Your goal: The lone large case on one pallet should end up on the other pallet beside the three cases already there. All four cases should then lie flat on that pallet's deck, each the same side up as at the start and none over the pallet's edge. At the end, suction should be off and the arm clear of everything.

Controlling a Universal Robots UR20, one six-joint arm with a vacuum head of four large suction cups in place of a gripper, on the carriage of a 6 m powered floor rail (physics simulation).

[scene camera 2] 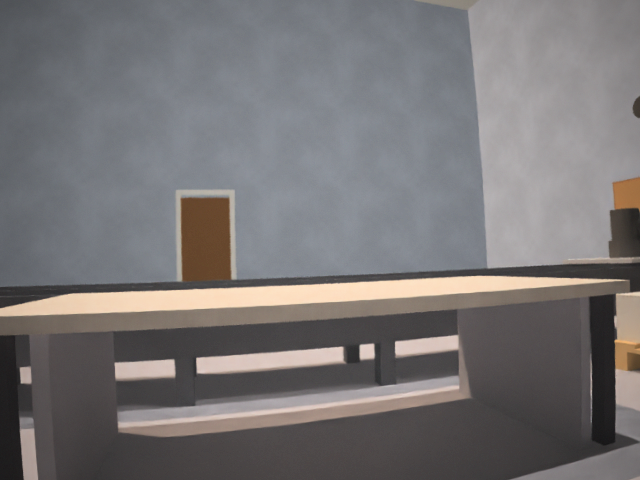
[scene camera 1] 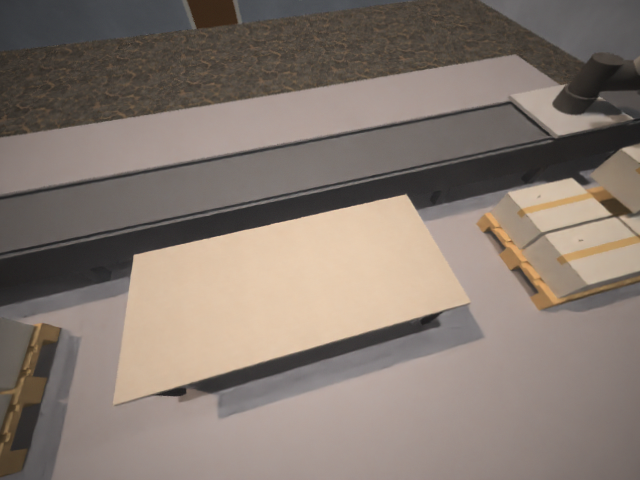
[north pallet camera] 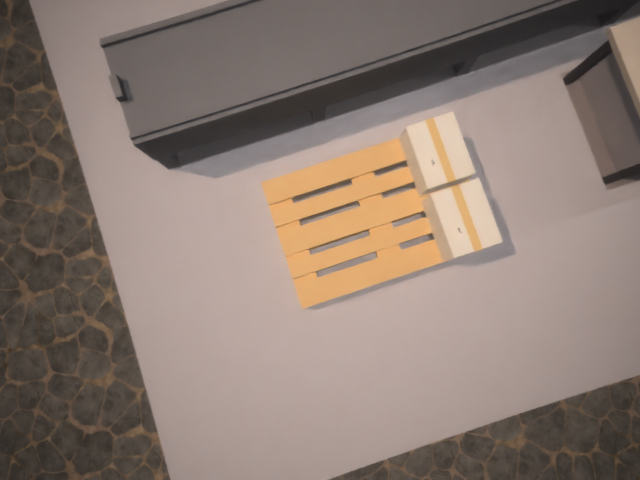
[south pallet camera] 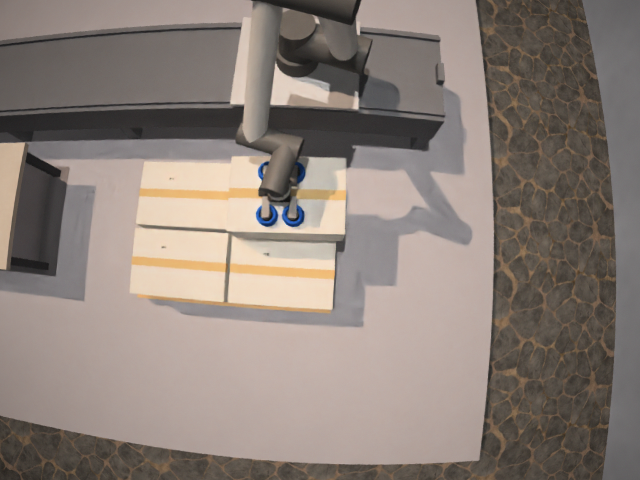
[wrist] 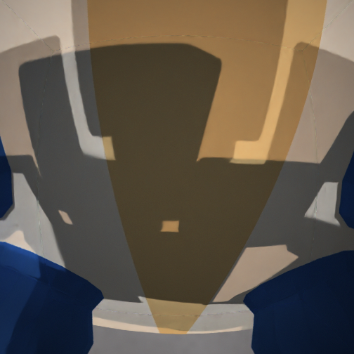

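Pixels of known places: arm's base, link origin: (scene camera 2: 627, 257) (scene camera 1: 568, 106) (south pallet camera: 297, 59).
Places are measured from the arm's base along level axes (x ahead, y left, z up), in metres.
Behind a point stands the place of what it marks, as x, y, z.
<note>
My suction head (south pallet camera: 280, 193) @[0.831, -0.018, 0.106] (wrist: 174, 240) is shut on the large case (south pallet camera: 325, 217) @[0.931, 0.198, 0.130] (scene camera 1: 620, 178) @[0.793, -0.273, -0.010], its cups on the taped top. The case is level, raised a little above the south pallet (scene camera 1: 512, 258) @[0.997, -0.928, -0.478] (scene camera 2: 624, 356) @[0.670, -0.928, -0.496], over its rail-side right corner in the south pallet camera. Three white cases lie flat on that pallet: rail-side left (south pallet camera: 180, 209) @[0.867, -0.611, -0.181] (scene camera 1: 547, 196) @[0.703, -0.626, -0.180], front left (south pallet camera: 178, 281) @[1.270, -0.585, -0.179] (scene camera 1: 602, 232) @[1.072, -0.505, -0.179] and front right (south pallet camera: 281, 291) @[1.284, -0.008, -0.180]. The held case's edges overlap its neighbours in that view; whether they touch cannot be told. Its underside is hidden.
The north pallet (north pallet camera: 330, 217) @[0.936, -5.169, -0.426] carries two smaller cases (north pallet camera: 439, 152) @[0.810, -4.491, -0.206] (north pallet camera: 465, 219) @[1.210, -4.490, -0.188] at one end. A table (scene camera 1: 289, 299) @[1.029, -2.637, -0.040] (scene camera 2: 320, 304) @[1.300, -2.720, -0.045] stands between the pallets. The rail (scene camera 1: 289, 175) (north pallet camera: 310, 51) runs behind, with the arm's carriage (south pallet camera: 248, 67) beside the south pallet.
</note>
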